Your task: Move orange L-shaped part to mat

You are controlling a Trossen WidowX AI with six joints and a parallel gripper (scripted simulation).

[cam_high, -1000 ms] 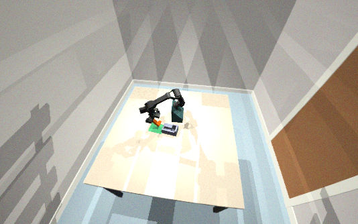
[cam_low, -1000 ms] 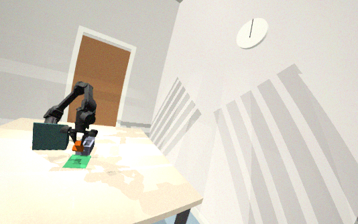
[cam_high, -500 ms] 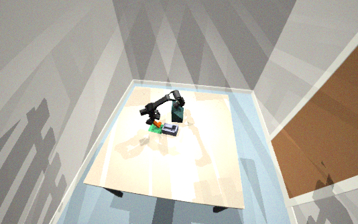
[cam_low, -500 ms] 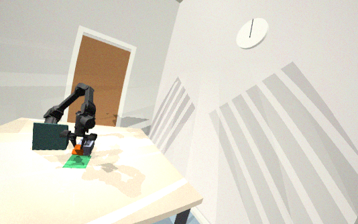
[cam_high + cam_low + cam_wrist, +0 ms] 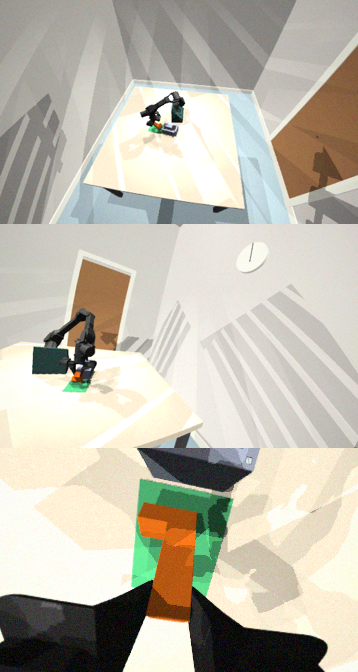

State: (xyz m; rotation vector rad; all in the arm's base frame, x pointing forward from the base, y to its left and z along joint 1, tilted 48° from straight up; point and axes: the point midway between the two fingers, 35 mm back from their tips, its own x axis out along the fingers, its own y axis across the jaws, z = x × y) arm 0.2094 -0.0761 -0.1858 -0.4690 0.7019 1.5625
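My gripper tip is 3 cm to the right of the orange L-shaped part, 3 cm above it and 1 cm past it. From my gripper tip the other things lie so: green mat 9 cm below, 2 cm to the left.
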